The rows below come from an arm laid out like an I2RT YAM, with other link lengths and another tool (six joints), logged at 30 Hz.
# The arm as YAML. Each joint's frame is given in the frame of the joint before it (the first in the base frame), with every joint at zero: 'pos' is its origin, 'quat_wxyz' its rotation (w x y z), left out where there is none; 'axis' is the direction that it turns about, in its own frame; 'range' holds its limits. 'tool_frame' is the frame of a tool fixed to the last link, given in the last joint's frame.
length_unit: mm
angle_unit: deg
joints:
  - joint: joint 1
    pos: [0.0, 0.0, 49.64]
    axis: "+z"
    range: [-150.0, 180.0]
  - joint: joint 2
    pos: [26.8, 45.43, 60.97]
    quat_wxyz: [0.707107, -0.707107, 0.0, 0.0]
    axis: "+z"
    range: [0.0, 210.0]
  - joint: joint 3
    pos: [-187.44, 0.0, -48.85]
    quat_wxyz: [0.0, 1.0, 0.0, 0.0]
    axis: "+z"
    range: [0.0, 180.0]
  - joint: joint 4
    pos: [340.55, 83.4, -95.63]
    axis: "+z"
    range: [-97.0, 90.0]
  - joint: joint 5
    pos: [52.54, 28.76, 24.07]
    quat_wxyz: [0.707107, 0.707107, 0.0, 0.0]
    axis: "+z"
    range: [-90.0, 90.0]
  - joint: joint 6
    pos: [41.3, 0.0, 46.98]
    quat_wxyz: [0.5, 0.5, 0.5, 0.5]
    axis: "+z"
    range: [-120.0, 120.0]
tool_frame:
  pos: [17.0, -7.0, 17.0]
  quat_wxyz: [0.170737, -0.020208, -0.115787, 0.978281]
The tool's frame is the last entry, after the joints.
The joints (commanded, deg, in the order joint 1, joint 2, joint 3, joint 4, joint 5, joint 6), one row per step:
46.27, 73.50, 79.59, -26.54, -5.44, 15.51
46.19, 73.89, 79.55, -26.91, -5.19, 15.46
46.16, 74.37, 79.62, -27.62, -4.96, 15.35
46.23, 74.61, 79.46, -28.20, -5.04, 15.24
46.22, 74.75, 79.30, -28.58, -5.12, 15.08
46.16, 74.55, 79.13, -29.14, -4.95, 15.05
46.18, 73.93, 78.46, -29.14, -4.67, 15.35
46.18, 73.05, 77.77, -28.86, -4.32, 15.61
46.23, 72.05, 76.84, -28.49, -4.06, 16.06
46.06, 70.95, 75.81, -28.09, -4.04, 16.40
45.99, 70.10, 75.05, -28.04, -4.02, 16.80
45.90, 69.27, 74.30, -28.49, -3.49, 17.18
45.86, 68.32, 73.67, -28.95, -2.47, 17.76
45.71, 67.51, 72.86, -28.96, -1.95, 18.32
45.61, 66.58, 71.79, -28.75, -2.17, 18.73
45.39, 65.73, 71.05, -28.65, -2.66, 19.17
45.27, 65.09, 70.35, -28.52, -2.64, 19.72
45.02, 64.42, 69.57, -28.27, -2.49, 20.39
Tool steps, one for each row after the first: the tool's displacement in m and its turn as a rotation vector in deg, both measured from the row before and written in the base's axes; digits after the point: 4 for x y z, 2 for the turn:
0.0015, 0.0004, -0.0035, -0.67, 0.45, -0.30
0.0012, 0.0006, -0.0038, -0.93, 0.63, -0.20
-0.0001, 0.0008, -0.0037, -0.75, 0.62, 0.19
0.0002, 0.0003, -0.0027, -0.56, 0.38, 0.13
-0.0004, -0.0013, -0.0009, -0.45, 0.29, -0.20
-0.0013, -0.0016, -0.0010, 0.05, 0.16, -0.36
-0.0016, -0.0022, 0.0010, 0.39, -0.25, -0.43
-0.0021, -0.0021, 0.0001, 0.50, -0.06, -0.37
-0.0012, -0.0030, 0.0000, 0.53, -0.09, -0.32
-0.0015, -0.0023, -0.0003, 0.33, 0.18, -0.25
-0.0014, -0.0031, -0.0012, -0.19, 0.37, -0.73
-0.0018, -0.0038, 0.0004, -0.04, 0.21, -1.21
-0.0007, -0.0029, -0.0011, 0.19, 0.24, -0.85
-0.0013, -0.0020, -0.0020, 0.36, 0.29, -0.06
-0.0009, -0.0023, -0.0003, 0.56, 0.29, 0.05
-0.0006, -0.0018, -0.0013, 0.38, 0.32, -0.36
0.0002, -0.0023, -0.0015, 0.47, 0.32, -0.65

